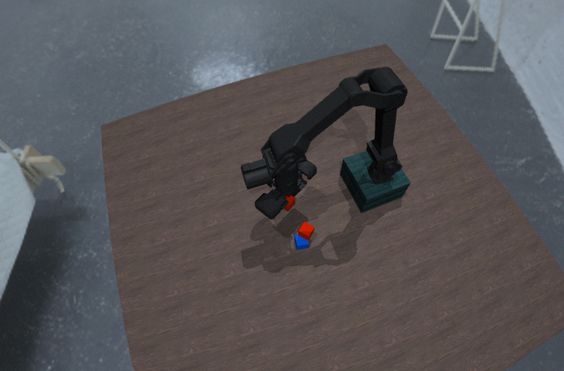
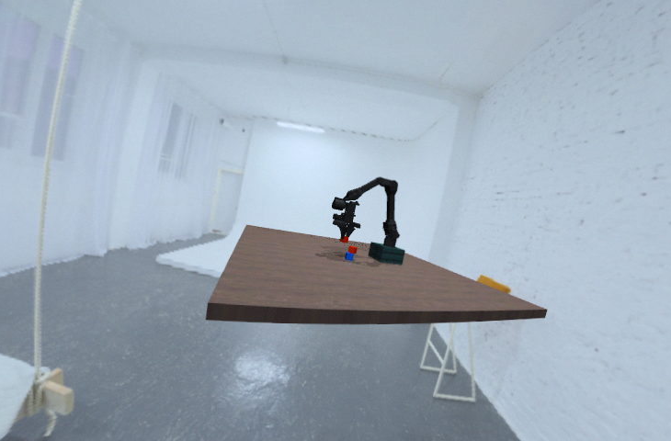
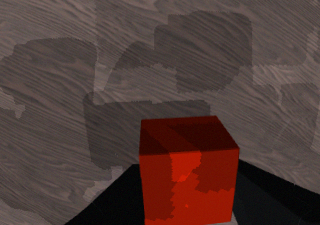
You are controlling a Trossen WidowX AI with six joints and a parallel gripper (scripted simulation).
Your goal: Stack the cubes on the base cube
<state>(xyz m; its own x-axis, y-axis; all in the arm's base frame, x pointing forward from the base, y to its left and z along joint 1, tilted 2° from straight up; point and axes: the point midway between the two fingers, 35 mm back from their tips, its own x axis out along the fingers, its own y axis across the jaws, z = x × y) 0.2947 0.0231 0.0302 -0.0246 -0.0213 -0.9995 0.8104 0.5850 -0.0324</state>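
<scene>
The blue base cube lies 20 mm behind my gripper tip, 100 mm to the left of it and 70 mm below it.
</scene>
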